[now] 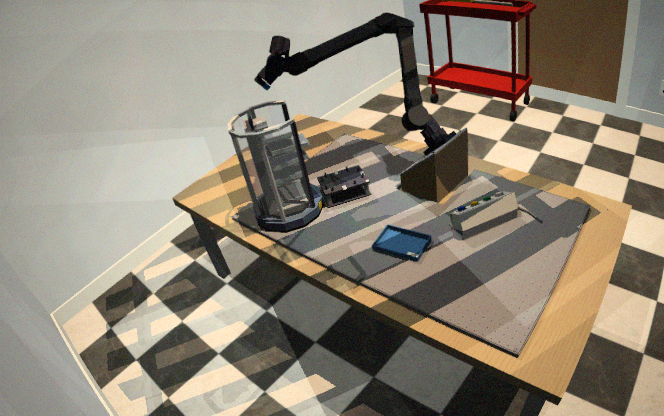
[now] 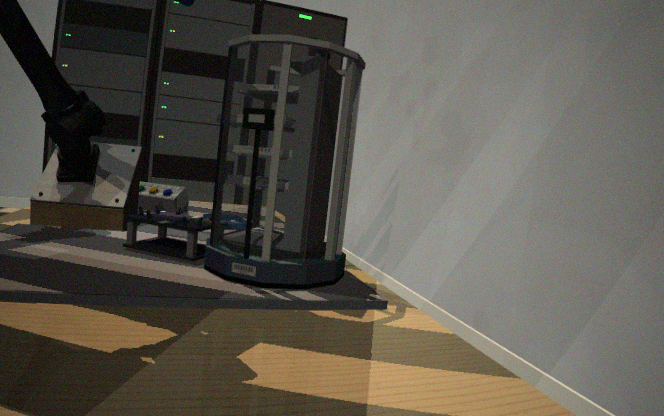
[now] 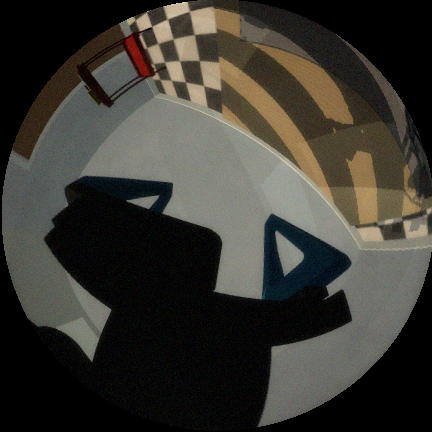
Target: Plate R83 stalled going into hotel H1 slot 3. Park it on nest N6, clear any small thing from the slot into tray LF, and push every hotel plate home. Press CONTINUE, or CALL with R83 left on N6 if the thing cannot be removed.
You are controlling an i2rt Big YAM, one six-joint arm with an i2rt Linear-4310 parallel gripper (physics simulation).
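Pixels of known places: gripper, fingertip midpoint: (image 1: pixel 271 77) (image 3: pixel 220 203); arm's base at its link origin: (image 1: pixel 441 144) (image 2: pixel 79 164).
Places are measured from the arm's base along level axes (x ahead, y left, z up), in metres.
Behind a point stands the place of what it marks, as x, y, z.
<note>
My gripper (image 1: pixel 262 86) @[0.156, -0.638, 0.251] (image 3: pixel 220 203) @[0.156, -0.638, 0.251] is open and empty, high above the hotel tower, with its blue fingertips wide apart. The hotel (image 1: pixel 287 220) @[0.505, -0.310, -0.093] (image 2: pixel 280 272) @[0.406, -0.515, -0.110] is a tall round frame with clear panels on a dark blue base; several pale plates (image 2: pixel 270 90) show on its shelves. Which plate is R83, and any small thing in a slot, I cannot tell. A low dark nest stand (image 1: pixel 345 180) @[0.251, -0.256, -0.075] (image 2: pixel 170 220) @[0.237, -0.297, -0.076] stands beside the hotel; no plate shows on it. The blue tray (image 1: pixel 401 242) @[0.380, 0.057, -0.133] lies on the mat and looks empty. The button box (image 1: pixel 485 212) @[0.194, 0.262, -0.073] (image 2: pixel 170 200) @[0.226, 0.157, -0.090] has green, yellow and blue buttons.
A brown board or box (image 1: pixel 436 172) @[0.140, 0.055, -0.018] stands at the arm's base. A red cart (image 1: pixel 480 82) (image 3: pixel 137 55) stands behind the table. Dark equipment racks (image 2: pixel 156 75) stand behind the hotel. A wall (image 2: pixel 525 150) rises beside the table.
</note>
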